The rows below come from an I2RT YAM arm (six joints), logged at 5 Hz.
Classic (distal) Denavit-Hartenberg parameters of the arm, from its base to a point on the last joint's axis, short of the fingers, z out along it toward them. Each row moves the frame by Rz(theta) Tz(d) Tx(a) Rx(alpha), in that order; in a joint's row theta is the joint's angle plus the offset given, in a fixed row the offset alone. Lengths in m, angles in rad.
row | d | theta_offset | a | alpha
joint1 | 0.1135 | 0 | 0.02 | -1.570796
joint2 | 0 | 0 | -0.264 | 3.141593
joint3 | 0 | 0.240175 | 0.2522 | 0
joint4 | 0 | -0.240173 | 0.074 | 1.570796
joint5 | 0 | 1.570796 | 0 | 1.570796
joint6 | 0.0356 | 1.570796 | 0 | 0
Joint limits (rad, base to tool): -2.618..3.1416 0..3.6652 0..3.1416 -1.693..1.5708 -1.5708..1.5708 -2.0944..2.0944
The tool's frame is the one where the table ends.
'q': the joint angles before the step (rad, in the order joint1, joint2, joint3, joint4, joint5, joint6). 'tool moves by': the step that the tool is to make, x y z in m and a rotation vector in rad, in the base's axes. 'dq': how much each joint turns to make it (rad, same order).
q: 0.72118 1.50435 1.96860 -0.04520 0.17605 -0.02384
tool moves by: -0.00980 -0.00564 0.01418 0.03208 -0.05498 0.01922
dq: 0.00572 -0.00420 0.03817 0.02096 -0.01755 -0.00534
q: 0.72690 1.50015 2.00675 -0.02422 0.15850 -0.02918
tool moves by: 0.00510 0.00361 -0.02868 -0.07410 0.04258 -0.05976
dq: 0.00306 -0.05228 -0.15643 0.03244 0.04502 -0.05227
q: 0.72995 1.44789 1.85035 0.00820 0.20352 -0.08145
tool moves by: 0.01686 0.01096 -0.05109 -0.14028 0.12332 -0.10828
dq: 0.00077 -0.02249 -0.17509 -0.01869 0.09613 -0.05760
